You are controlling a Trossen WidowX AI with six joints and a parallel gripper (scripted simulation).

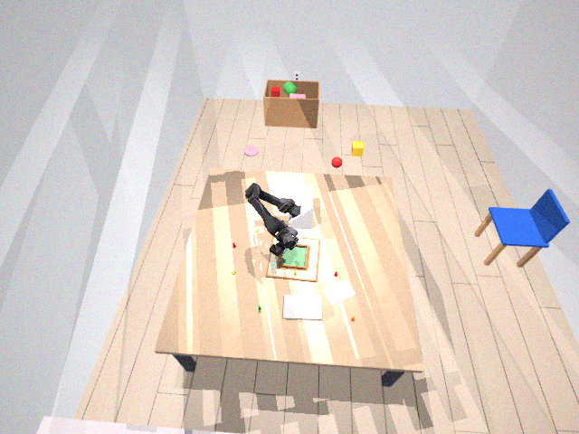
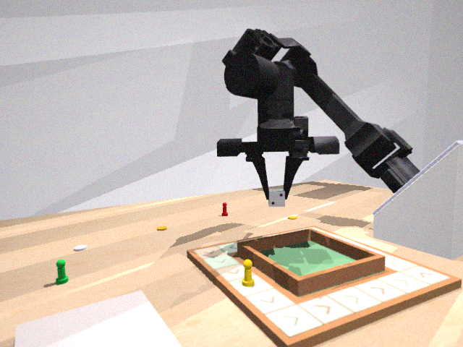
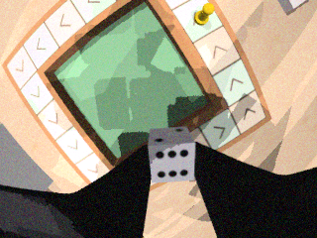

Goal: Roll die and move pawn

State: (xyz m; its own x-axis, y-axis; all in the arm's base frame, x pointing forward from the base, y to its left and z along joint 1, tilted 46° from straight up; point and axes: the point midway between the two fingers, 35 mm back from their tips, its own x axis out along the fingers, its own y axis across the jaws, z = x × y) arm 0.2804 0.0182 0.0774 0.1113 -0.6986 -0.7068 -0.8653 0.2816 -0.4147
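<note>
Now: the yellow pawn 10 cm ahead of my gripper tip, 8 cm below it and 7 cm to the left of it. The rest, counted from my gripper tip: white die: right at my gripper tip; then green pawn: 32 cm ahead, 9 cm to the right, 9 cm below; then green dice tray: 10 cm below, 5 cm to the left, 2 cm behind.
</note>
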